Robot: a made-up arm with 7 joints.
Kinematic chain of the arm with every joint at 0, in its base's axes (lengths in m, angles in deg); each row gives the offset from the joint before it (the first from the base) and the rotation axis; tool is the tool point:
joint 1: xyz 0 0 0.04 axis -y
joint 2: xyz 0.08 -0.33 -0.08 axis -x
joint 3: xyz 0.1 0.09 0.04 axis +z
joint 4: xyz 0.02 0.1 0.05 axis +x
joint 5: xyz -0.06 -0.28 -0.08 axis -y
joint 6: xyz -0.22 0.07 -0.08 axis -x
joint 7: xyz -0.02 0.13 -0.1 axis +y
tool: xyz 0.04 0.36 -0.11
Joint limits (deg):
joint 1: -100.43..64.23
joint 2: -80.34..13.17
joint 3: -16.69..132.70
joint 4: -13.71..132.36
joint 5: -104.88..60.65
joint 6: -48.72..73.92
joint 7: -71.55..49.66
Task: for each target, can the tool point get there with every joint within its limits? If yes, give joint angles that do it. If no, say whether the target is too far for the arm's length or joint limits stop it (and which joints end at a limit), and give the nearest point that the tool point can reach.
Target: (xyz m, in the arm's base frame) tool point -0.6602 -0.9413 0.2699
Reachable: no: joint limits stop it (at a limit: joint 1, joint 3, joint 4, joint 6, joint 7) | nearest point -0.6151 -0.8932 0.2494 | short by 0.069 m
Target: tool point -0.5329 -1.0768 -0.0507
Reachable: no: joint limits stop it (at a limit: joint 3, joint 4, joint 6, joint 7) | nearest point -0.4965 -1.0169 -0.0445 | short by 0.070 m
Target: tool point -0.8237 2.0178 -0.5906
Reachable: no: too far | nearest point -0.3299 0.6224 -0.2853 | short by 1.511 m
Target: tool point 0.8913 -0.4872 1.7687
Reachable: no: too far | nearest point 0.4608 -0.4152 0.9337 | short by 0.942 m
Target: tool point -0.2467 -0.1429 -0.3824
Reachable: yes | joints 0.88 -66.63 63.37 -1.69 -25.34 23.77 34.69
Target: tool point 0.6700 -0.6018 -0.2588
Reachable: yes | joints 39.52 -31.81 119.41 31.22 -36.63 60.84 31.28
